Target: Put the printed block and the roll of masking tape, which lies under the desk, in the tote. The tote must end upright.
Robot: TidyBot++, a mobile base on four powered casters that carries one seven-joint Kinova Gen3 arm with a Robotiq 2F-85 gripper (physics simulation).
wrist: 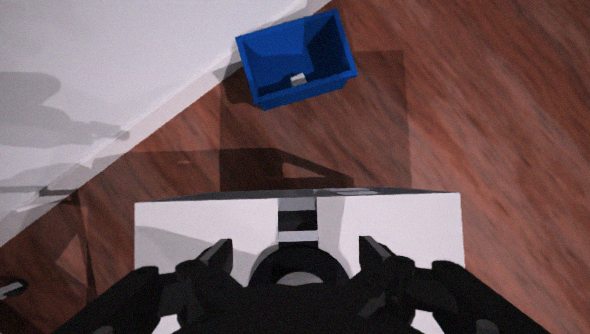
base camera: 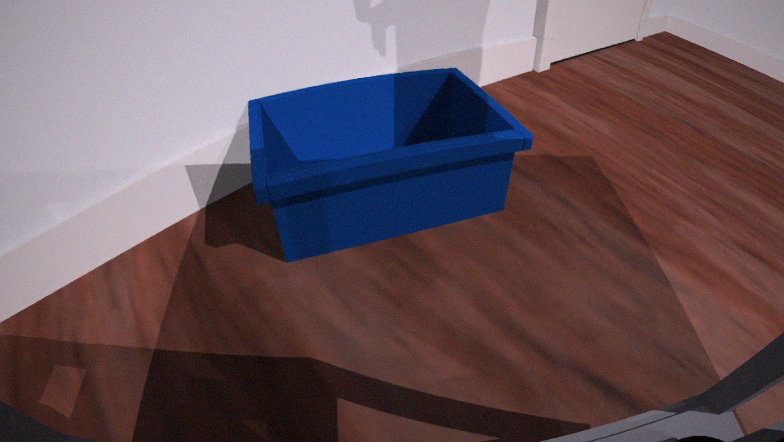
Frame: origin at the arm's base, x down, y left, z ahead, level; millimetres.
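Seen in the pictures: gripper, fingertip midpoint: (wrist: 295,251).
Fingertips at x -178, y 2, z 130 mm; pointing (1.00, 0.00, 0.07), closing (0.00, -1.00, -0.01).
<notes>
Pixels of each thing's top centre, then the offset from my fingertips to it. Level surfaces: height alone.
- blue tote, middle of its top: (base camera: 377,109) (wrist: 296,55) dx +454, dy -13, dz +395 mm
- small pale printed block, middle of its top: (wrist: 299,82) dx +532, dy -23, dz +351 mm
- Wooden floor, its level: dx +574 mm
The blue tote (base camera: 395,203) (wrist: 302,95) stands upright on the floor close to the wall. In the wrist view the small pale printed block (wrist: 298,79) lies inside it, near the tote's near wall; in the base camera view the tote's front wall hides it. My gripper (wrist: 295,251) is open, with nothing between its fingers. It is over the robot's own white base, apart from the tote. The roll of masking tape and the desk do not show in either view.
The white base top (wrist: 400,225) lies below the gripper. The white wall (base camera: 137,65) (wrist: 125,50) runs behind the tote and along the left. A door (base camera: 592,27) is at the back right. Wooden floor (base camera: 631,109) (wrist: 475,125) stretches to the right.
</notes>
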